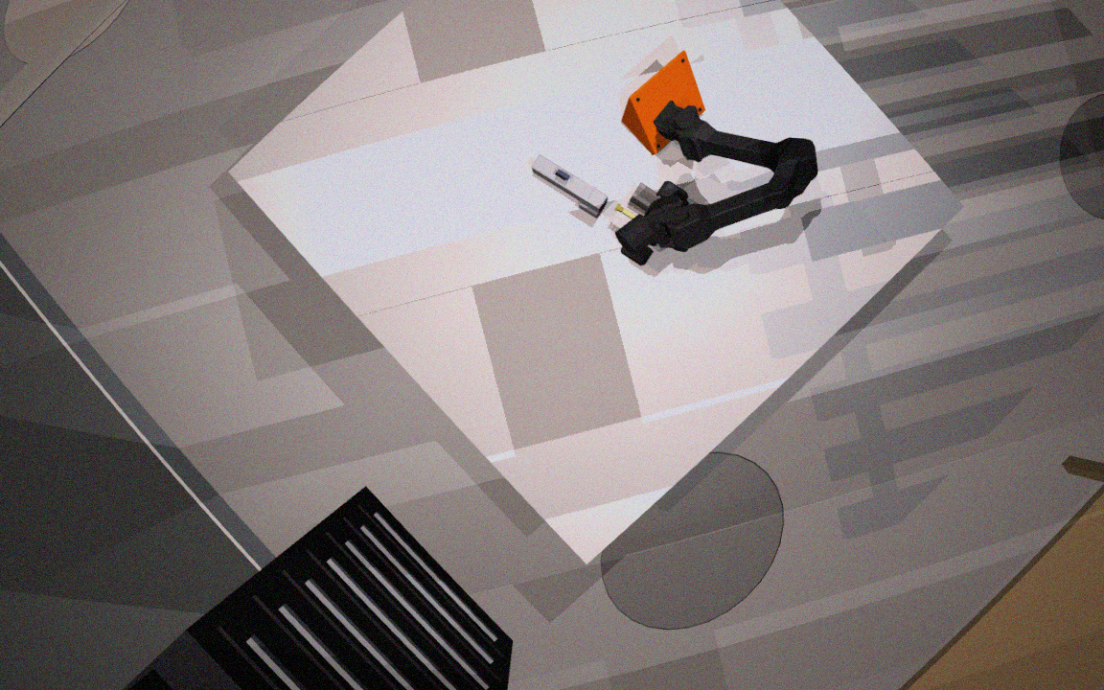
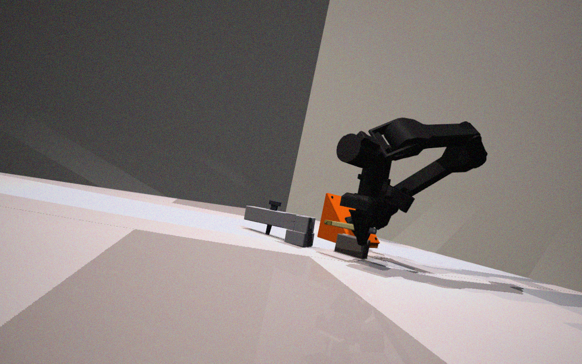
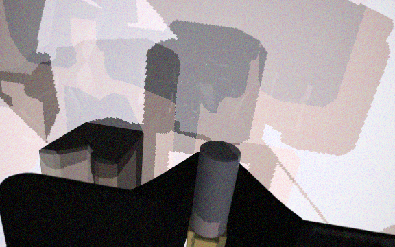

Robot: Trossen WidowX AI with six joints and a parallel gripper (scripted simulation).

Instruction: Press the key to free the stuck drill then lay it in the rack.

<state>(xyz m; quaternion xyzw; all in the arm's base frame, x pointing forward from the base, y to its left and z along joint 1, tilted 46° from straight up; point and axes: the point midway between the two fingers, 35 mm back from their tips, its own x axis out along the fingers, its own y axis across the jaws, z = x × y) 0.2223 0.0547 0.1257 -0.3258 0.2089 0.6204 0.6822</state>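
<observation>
Right now my gripper tip is 10 mm short of the drill, 40 mm to the left of it and 30 mm below it. The rest, counted from my gripper tip: dark key (40 mm ahead, 230 mm to the right, 20 mm above); long grey holder (40 mm ahead, 200 mm to the right); grey rack (60 mm behind, 50 mm to the right, 20 mm below).
</observation>
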